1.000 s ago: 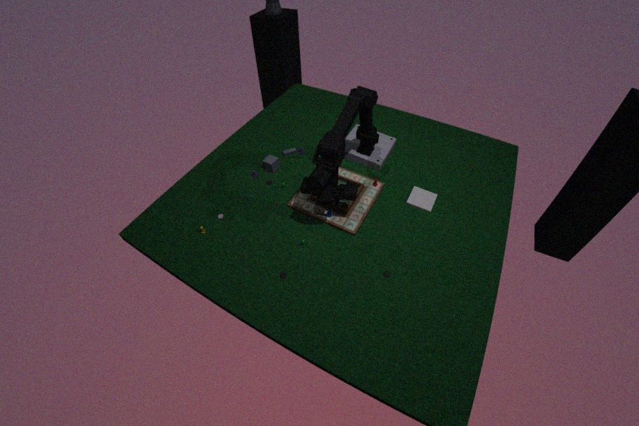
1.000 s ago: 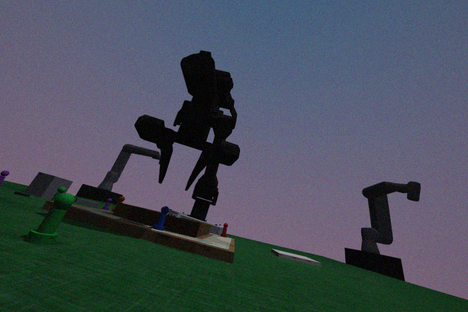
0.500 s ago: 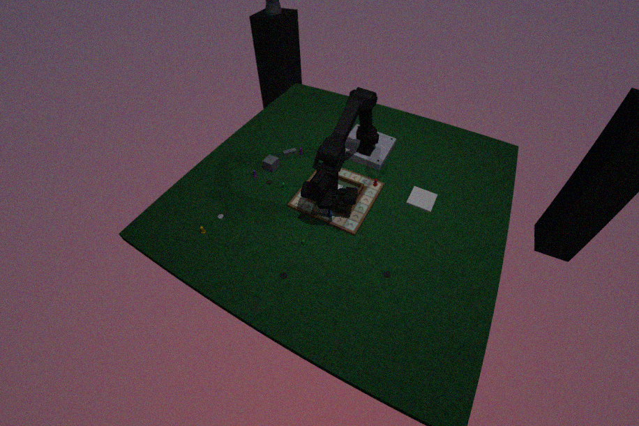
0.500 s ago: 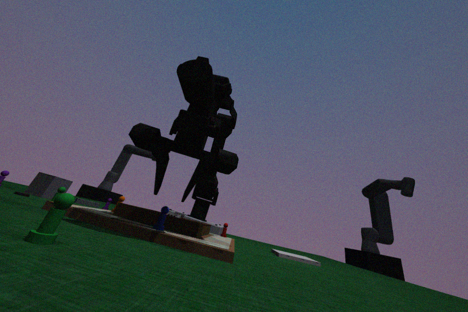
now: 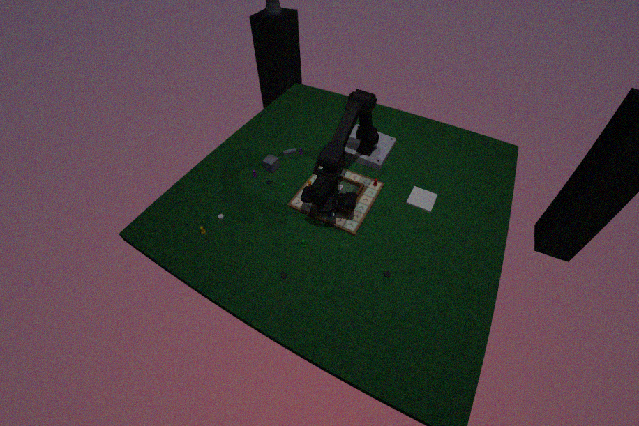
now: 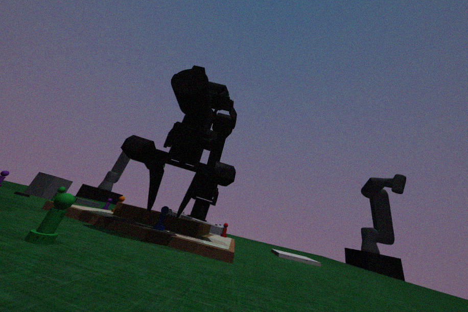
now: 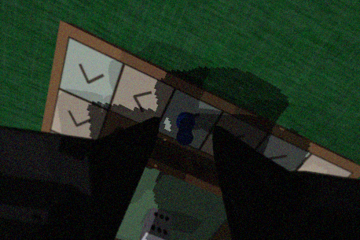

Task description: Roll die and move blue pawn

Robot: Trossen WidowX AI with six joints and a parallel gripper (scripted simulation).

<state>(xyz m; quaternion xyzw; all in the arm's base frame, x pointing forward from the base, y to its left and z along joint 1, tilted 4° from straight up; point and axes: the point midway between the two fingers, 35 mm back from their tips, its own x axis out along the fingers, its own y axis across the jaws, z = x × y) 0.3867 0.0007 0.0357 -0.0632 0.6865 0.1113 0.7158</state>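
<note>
My gripper tip is now 10 mm above the blue pawn. The rest, counted from my gripper tip: green tray 120 mm behind, 30 mm below, 20 mm to the right; white die 130 mm behind, 20 mm to the right, 10 mm below; orange pawn 130 mm to the right, 110 mm behind, 10 mm below.
</note>
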